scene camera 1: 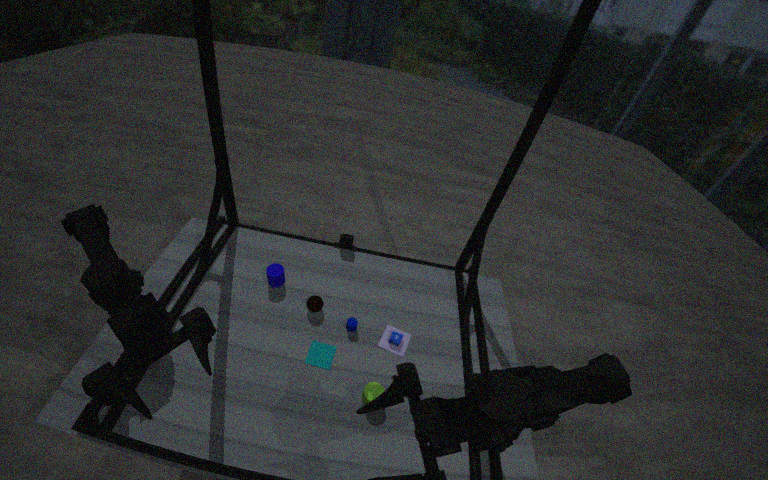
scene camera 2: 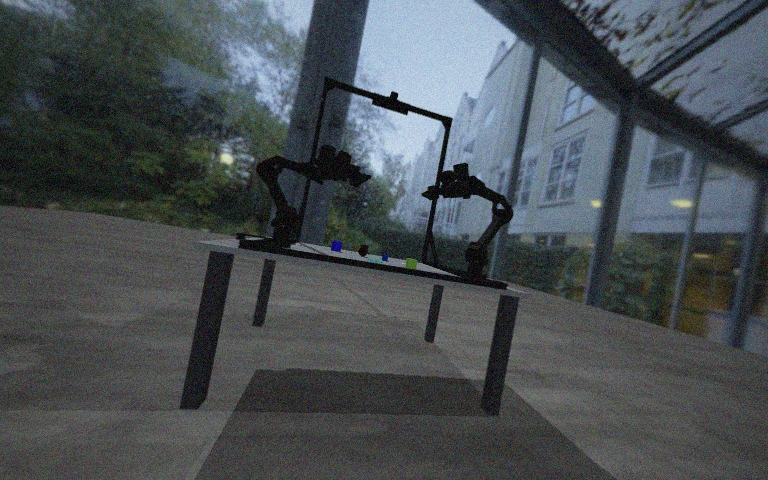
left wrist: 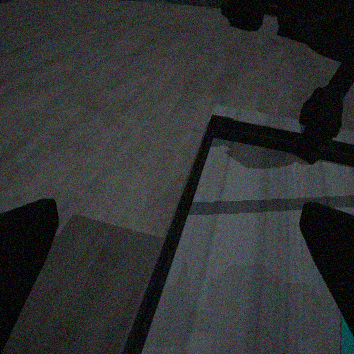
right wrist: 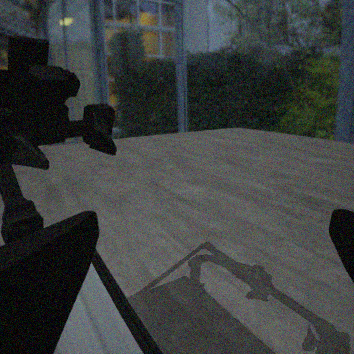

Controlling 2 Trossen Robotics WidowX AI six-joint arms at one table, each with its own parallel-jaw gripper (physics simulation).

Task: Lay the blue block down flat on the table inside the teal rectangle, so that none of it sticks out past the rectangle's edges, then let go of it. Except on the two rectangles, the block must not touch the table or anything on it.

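Frame: origin at the left arm's base, x ahead, y left, z up, level; metres.
Where they show: left gripper, fingertip midpoint: [scene camera 1: 362, 445] [scene camera 2: 428, 193] [left wrist: 181, 212] [right wrist: 83, 157]; right gripper, fingertip midpoint: [scene camera 1: 181, 395] [scene camera 2: 366, 173] [left wrist: 254, 16] [right wrist: 214, 222]; left arm's base at its link origin: [scene camera 2: 473, 276]; right arm's base at its link origin: [scene camera 2: 280, 241] [left wrist: 308, 147].
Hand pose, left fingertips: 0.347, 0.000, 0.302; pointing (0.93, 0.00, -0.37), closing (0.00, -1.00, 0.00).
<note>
Each offset is from my left fingertips to the top centre of the thing, as dx, dy, dz. "spot": to the spot under its first point.
The blue block @(-0.190, -0.308, -0.302) [scene camera 1: 395, 338] rests on the pale lilac rectangle @(spot: -0.159, -0.301, -0.320) [scene camera 1: 385, 343] in scene camera 1; I cannot make it out in the other views. The teal rectangle @(spot: +0.027, -0.285, -0.320) [scene camera 1: 321, 354] [scene camera 2: 376, 260] lies to its left with nothing on it, and a corner of it shows at the lower right of the left wrist view [left wrist: 347, 340]. My left gripper [scene camera 1: 364, 446] [scene camera 2: 424, 194] [left wrist: 181, 212] is open and empty, high above the table's right side. My right gripper [scene camera 1: 180, 396] [scene camera 2: 368, 180] [right wrist: 214, 222] is open and empty, high above the left side, well away from the block.
A small blue cylinder @(-0.067, -0.363, -0.290) [scene camera 1: 351, 324] [scene camera 2: 384, 257] stands between the rectangles, toward the back. A dark brown object @(+0.037, -0.436, -0.271) [scene camera 1: 314, 303] [scene camera 2: 363, 250] and a larger blue cylinder @(+0.155, -0.546, -0.267) [scene camera 1: 275, 275] [scene camera 2: 336, 246] stand behind-left. A lime cylinder @(-0.092, -0.153, -0.277) [scene camera 1: 373, 391] [scene camera 2: 411, 263] stands in front. A black frame [scene camera 1: 209, 93] [scene camera 2: 444, 169] surrounds the table.
</note>
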